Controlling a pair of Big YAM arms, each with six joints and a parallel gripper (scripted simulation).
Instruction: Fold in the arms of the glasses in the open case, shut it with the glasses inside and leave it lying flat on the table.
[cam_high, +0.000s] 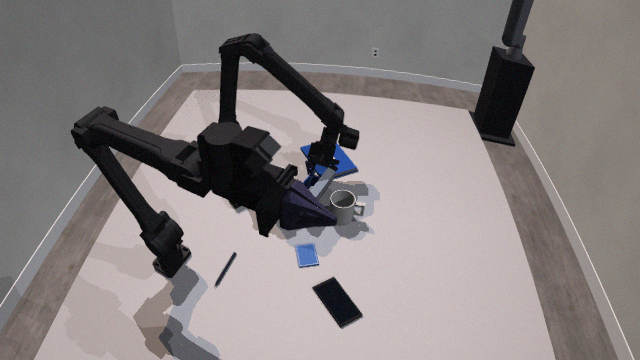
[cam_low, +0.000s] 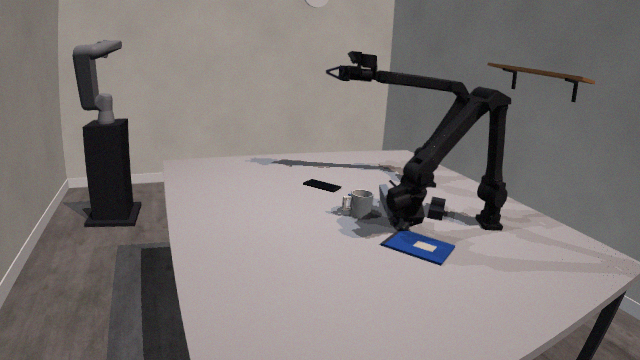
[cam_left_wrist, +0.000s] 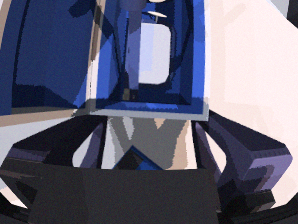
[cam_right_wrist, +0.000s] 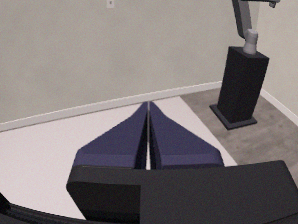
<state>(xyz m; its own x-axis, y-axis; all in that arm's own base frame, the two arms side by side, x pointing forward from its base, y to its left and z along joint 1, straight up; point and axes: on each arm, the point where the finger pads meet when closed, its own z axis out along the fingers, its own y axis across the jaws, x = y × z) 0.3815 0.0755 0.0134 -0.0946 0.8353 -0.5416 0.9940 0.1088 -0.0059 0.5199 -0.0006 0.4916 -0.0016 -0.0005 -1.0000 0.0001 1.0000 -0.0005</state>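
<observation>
My right hand is 47 cm to the right of the glasses case, 45 cm above it and 12 cm past it. From my right hand the other things lie so: grey mug (45 cm below, 43 cm to the left, 1 cm behind); then black box (47 cm to the left, 47 cm below, 34 cm behind); then small blue notepad (49 cm below, 26 cm to the left, 9 cm behind).
</observation>
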